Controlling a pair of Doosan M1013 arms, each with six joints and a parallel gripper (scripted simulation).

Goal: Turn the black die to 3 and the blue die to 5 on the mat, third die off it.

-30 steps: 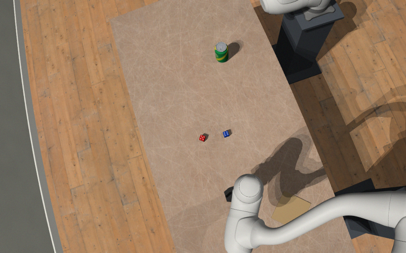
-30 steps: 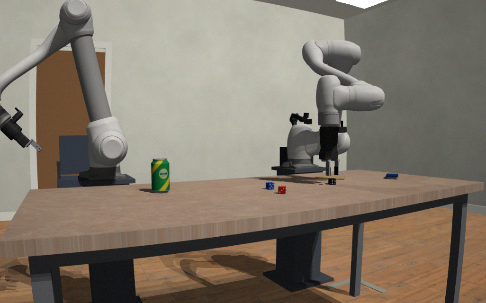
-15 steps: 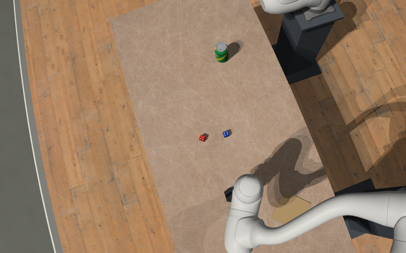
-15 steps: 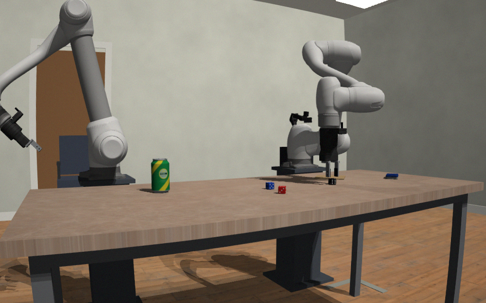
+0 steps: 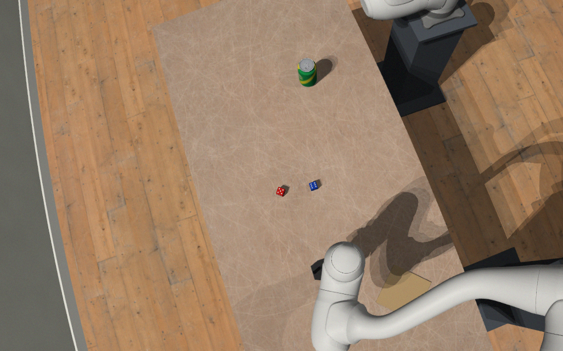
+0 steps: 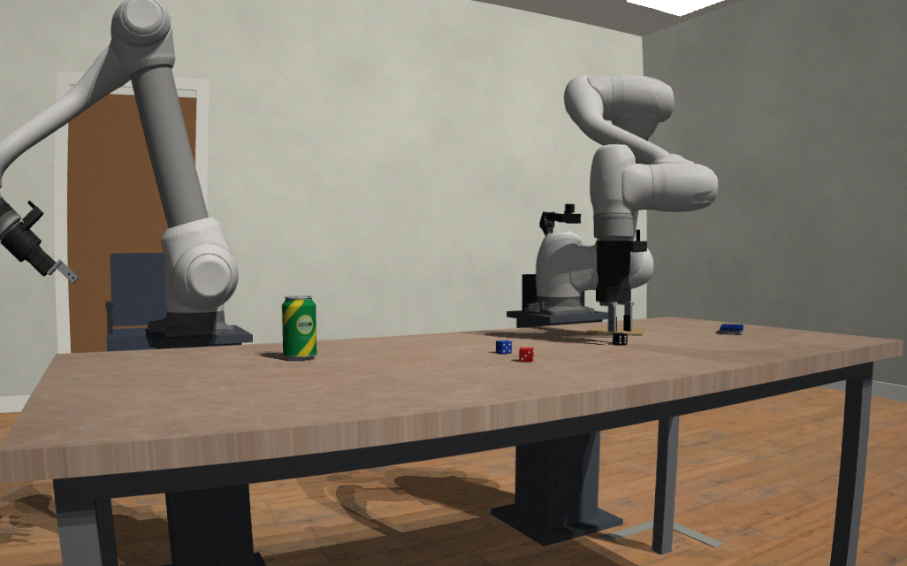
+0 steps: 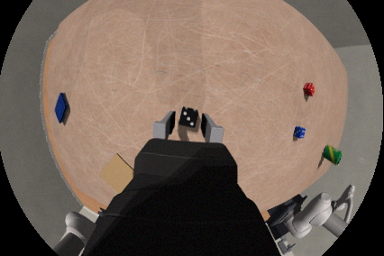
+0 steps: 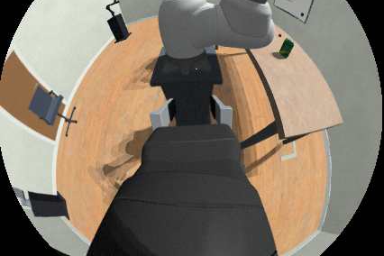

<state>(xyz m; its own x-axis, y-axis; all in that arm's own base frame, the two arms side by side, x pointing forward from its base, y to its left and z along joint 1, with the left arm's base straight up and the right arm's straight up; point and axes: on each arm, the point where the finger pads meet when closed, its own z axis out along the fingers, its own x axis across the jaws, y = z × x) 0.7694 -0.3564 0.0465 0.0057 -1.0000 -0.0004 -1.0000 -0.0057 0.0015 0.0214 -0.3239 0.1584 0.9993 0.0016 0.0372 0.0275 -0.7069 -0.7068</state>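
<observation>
My left hand is 30 mm above the black die. Round my left hand: red die: 80 mm ahead, 310 mm to the right, 30 mm below; tan mat: 190 mm behind, 160 mm to the left, 40 mm below; blue die: 30 mm behind, 290 mm to the right, 30 mm below.
</observation>
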